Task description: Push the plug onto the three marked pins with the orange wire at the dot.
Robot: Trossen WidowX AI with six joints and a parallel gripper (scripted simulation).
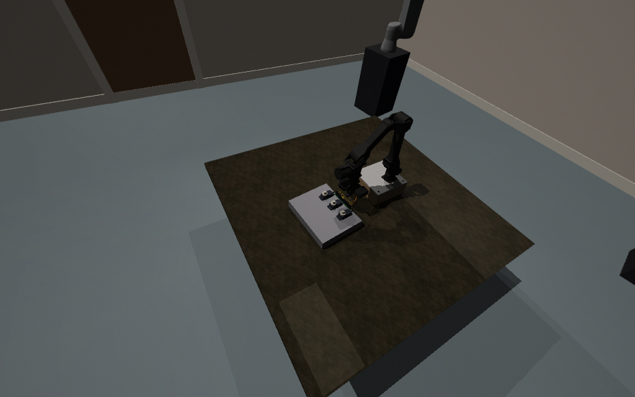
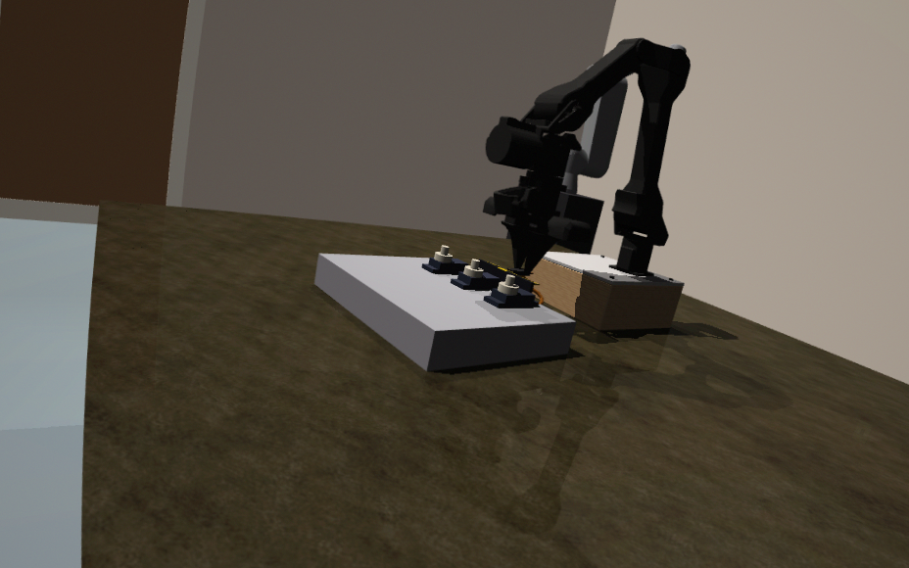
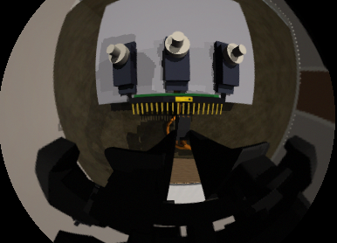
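My gripper tip is now 40 mm short of the yellow-green band. Round my gripper tip: grey holder slab: 200 mm ahead, 50 mm below, 10 mm to the right.
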